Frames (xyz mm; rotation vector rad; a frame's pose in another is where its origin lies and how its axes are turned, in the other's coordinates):
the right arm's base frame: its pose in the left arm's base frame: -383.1 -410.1 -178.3 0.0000 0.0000 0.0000
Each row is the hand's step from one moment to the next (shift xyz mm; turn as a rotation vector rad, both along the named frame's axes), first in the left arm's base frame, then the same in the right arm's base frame.
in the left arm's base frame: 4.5 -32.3 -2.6 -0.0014 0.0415 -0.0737
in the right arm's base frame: 4.5 -32.3 -2.6 -0.0014 0.0415 -0.0737
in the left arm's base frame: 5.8 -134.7 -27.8 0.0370 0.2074 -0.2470
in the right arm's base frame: 5.8 -134.7 -27.8 0.0370 0.2074 -0.2470
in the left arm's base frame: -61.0 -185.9 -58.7 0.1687 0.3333 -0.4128
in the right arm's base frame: -61.0 -185.9 -58.7 0.1687 0.3333 -0.4128
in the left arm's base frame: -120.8 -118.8 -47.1 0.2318 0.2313 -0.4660
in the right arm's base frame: -120.8 -118.8 -47.1 0.2318 0.2313 -0.4660
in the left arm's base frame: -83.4 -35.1 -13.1 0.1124 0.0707 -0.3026
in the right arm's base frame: -83.4 -35.1 -13.1 0.1124 0.0707 -0.3026
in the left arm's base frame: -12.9 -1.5 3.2 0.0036 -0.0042 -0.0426
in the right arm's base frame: -12.9 -1.5 3.2 0.0036 -0.0042 -0.0426
